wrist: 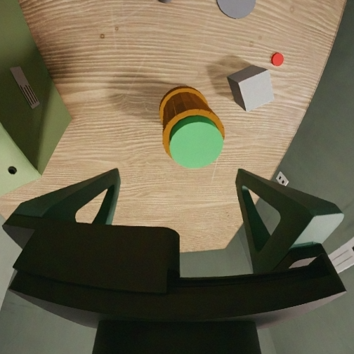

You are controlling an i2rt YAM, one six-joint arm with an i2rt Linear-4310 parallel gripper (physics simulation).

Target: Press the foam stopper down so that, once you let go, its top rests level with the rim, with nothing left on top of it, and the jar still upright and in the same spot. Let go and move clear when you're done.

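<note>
A brown barrel-like jar [182, 104] with orange bands stands upright on the wooden table, a little above the middle of the wrist view. The round green foam stopper [196, 142] sits in its mouth and stands up above the rim, with nothing on top of it. My gripper [177, 174] is wide open and empty. Its two fingertips are to the left and right of the stopper, lower in the view, and touch neither the stopper nor the jar. The lower part of the stopper is hidden inside the jar.
A grey block [254, 89] stands right of the jar, with a small red disc [277, 59] beyond it. A grey disc [236, 6] lies at the top edge. A large green box [30, 95] stands at the left. The wooden table [120, 60] ends at the right and below.
</note>
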